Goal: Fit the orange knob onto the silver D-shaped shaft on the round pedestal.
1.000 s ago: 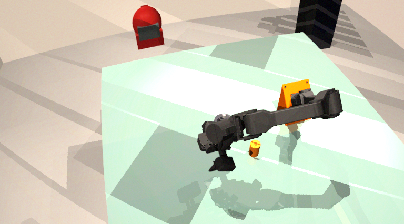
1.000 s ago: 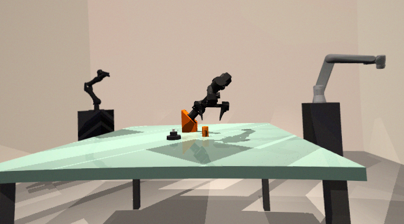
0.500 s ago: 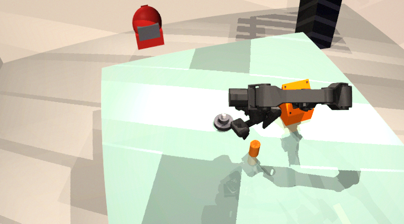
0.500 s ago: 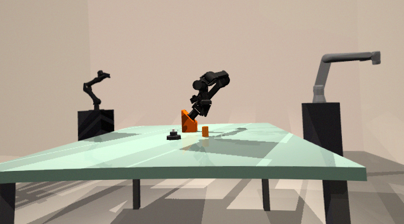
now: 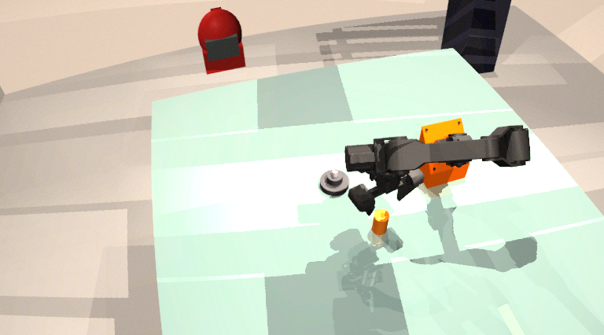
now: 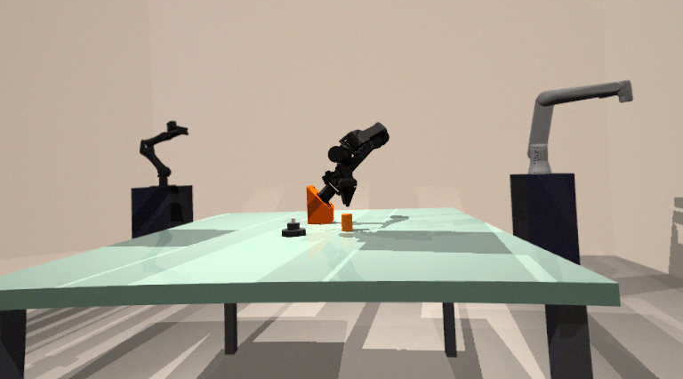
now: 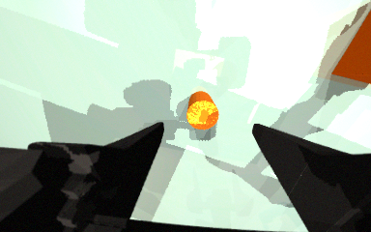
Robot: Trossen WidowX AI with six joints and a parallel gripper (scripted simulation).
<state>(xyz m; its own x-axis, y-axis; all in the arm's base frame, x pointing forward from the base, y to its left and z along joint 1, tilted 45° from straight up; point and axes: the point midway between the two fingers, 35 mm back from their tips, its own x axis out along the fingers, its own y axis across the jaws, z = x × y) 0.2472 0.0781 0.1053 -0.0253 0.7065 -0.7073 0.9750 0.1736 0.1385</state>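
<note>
My gripper tip is 5 cm above the orange knob. The rest, counted from my gripper tip: pedestal: 7 cm ahead, 18 cm to the right, 6 cm below.
</note>
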